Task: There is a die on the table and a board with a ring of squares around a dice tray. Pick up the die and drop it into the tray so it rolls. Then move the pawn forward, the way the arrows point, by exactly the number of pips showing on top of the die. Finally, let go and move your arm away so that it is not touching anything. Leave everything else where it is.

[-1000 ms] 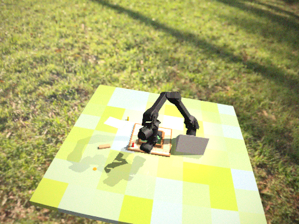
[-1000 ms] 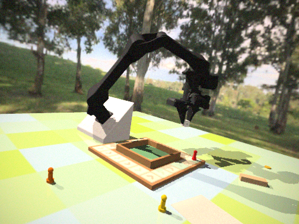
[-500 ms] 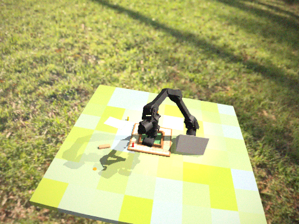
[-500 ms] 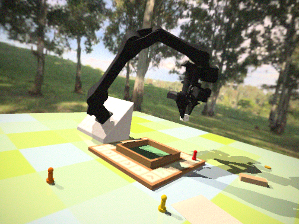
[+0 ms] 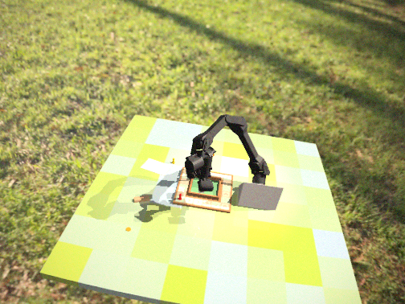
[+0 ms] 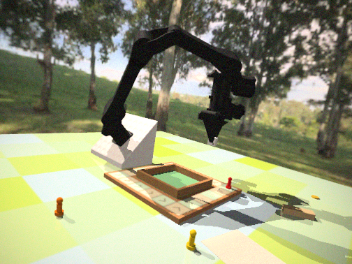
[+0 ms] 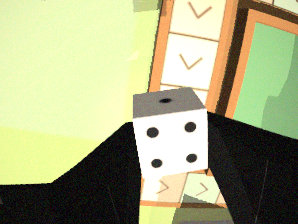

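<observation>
Right now my gripper tip is 10 cm short of the red pawn, 10 cm above it and 3 cm to the left of it. Also, from my gripper tip: yellow pawn: 31 cm to the right, 21 cm ahead, 11 cm below; white die: right at my gripper tip; wooden block: 28 cm ahead, 12 cm below, 2 cm to the left.
</observation>
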